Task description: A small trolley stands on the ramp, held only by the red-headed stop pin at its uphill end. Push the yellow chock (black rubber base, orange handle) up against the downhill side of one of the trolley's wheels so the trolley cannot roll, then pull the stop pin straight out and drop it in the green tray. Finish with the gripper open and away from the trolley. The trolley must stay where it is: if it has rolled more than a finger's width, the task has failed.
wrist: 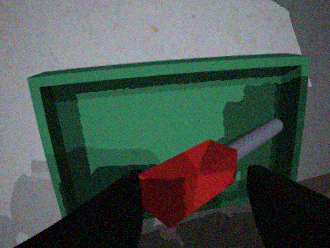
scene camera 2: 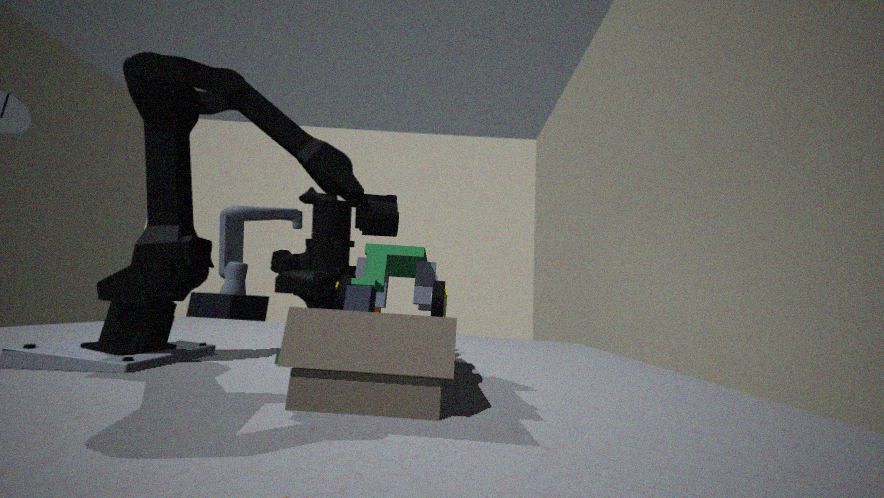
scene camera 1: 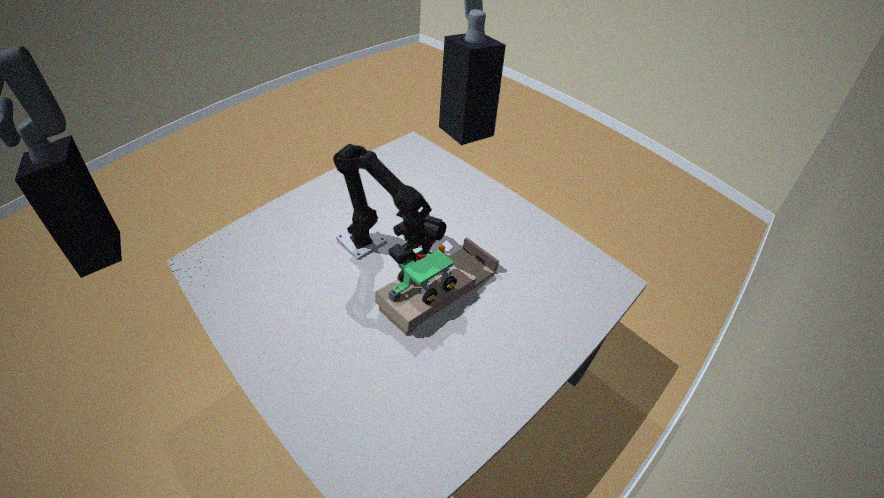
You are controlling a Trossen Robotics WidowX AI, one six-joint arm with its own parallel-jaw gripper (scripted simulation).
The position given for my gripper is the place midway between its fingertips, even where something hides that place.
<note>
I see my gripper [scene camera 1: 419, 257], a stop pin [wrist: 175, 188], a green-decked trolley [scene camera 2: 382, 261] and a green tray [wrist: 110, 127].
The green-decked trolley shows as well in scene camera 1 [scene camera 1: 431, 265]. My gripper shows as well in the wrist view [wrist: 195, 179]. The wrist view does not show the green-decked trolley: it is out of frame.
</note>
